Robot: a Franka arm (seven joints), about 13 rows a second.
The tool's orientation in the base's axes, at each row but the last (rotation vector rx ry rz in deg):
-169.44, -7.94, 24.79
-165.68, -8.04, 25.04
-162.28, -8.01, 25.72
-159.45, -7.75, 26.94
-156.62, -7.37, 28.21
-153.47, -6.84, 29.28
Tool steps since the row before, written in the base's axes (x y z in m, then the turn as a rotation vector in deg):
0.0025, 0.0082, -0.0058, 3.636, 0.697, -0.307
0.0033, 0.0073, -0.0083, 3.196, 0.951, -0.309
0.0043, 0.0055, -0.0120, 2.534, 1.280, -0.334
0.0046, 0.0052, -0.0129, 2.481, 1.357, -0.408
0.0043, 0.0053, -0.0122, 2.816, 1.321, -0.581
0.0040, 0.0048, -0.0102, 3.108, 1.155, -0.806
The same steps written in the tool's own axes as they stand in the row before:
0.0049, -0.0070, 0.0059, 3.633, -0.384, -0.674
0.0064, -0.0050, 0.0082, 3.247, -0.658, -0.490
0.0083, -0.0017, 0.0110, 2.672, -1.001, -0.176
0.0090, -0.0006, 0.0115, 2.655, -1.053, -0.070
0.0087, -0.0004, 0.0109, 3.019, -0.948, -0.049
0.0079, -0.0002, 0.0090, 3.339, -0.702, -0.028

